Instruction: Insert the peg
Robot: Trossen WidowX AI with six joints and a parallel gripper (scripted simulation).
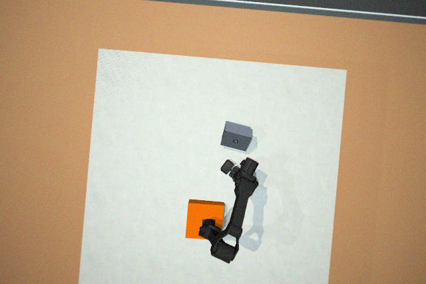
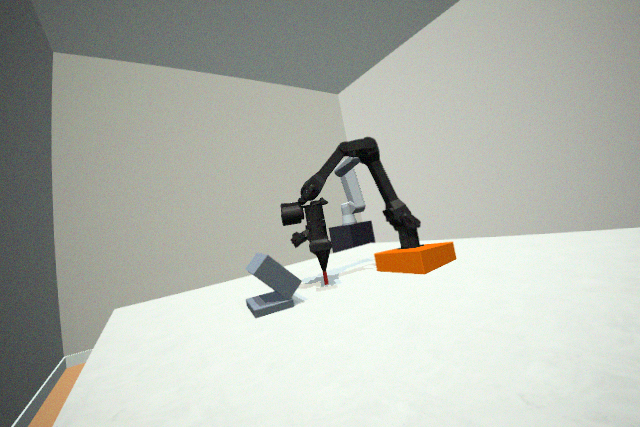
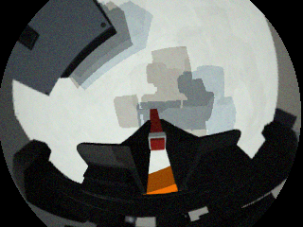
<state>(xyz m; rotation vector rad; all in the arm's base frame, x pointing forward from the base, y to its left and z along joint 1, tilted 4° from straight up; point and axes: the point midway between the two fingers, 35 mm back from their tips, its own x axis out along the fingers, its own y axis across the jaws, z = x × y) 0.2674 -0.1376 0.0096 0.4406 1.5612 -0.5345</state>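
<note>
My gripper tip is 18 cm short of the grey sloped panel, 4 cm below it and 2 cm to the right of it. Round my gripper tip: red peg: 2 cm above.
</note>
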